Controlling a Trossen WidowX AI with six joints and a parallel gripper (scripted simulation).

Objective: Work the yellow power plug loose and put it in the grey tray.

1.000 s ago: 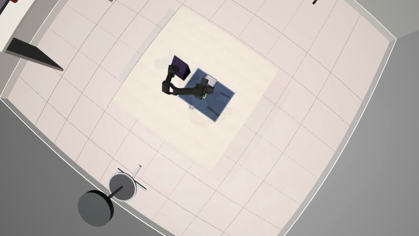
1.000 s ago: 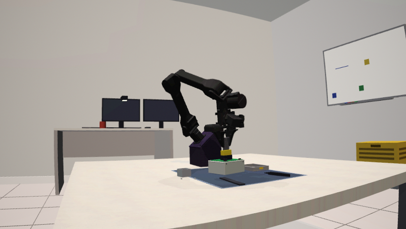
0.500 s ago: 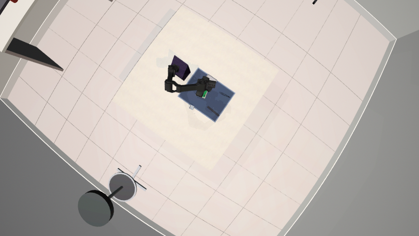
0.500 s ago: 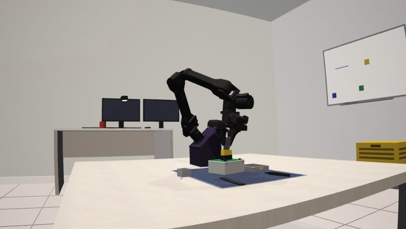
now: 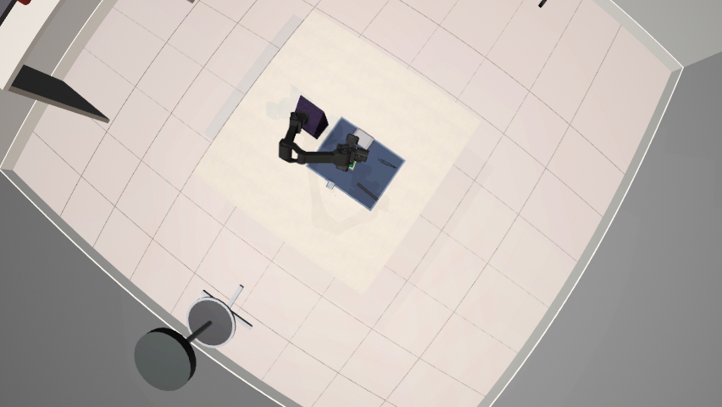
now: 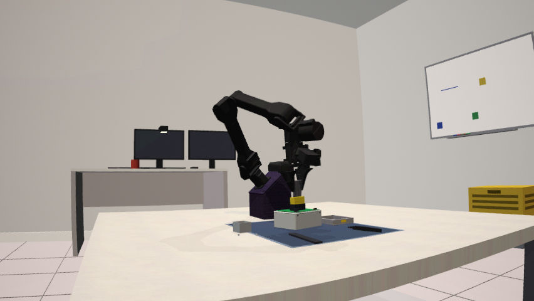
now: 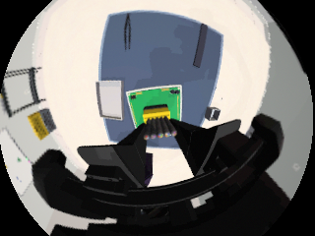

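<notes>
The yellow power plug is 2 cm below my gripper tip. From my gripper tip the other things lie so: grey tray 1 cm ahead, 14 cm to the left, 11 cm below; blue mat 5 cm ahead, 11 cm below.
</notes>
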